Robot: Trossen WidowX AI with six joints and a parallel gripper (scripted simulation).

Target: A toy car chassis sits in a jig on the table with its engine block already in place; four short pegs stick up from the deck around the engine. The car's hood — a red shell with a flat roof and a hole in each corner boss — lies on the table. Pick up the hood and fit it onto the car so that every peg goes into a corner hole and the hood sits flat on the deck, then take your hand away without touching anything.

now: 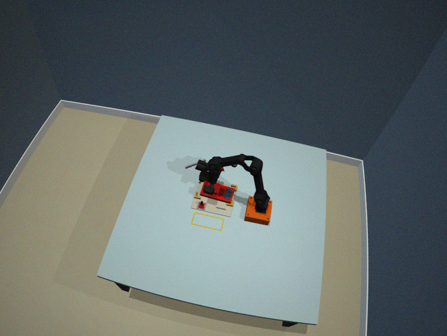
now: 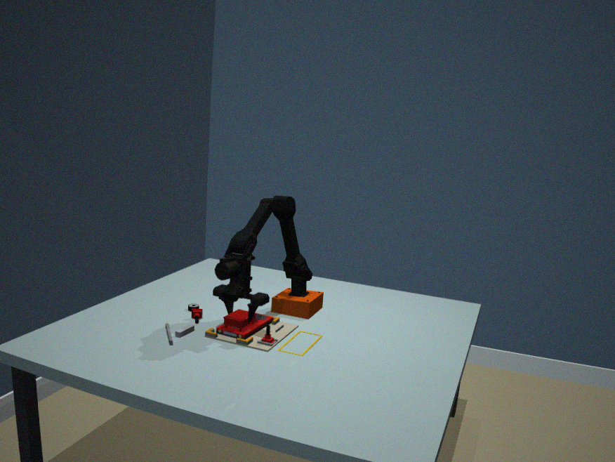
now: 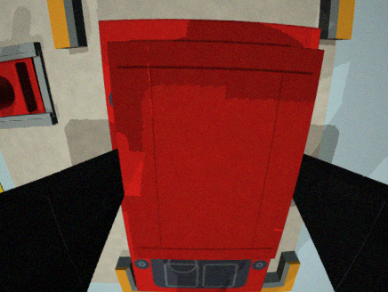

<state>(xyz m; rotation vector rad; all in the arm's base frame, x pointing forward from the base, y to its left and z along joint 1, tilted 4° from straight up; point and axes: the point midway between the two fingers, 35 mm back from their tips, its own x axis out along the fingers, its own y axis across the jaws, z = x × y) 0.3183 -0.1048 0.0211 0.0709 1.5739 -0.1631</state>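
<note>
The grey engine block is 2 cm below my gripper tip. Round my gripper tip: red hood: 1 cm above; then thin rod: 19 cm to the right, 13 cm ahead, 4 cm below; then beige jig plate: 4 cm below, 2 cm to the left, 2 cm behind.
</note>
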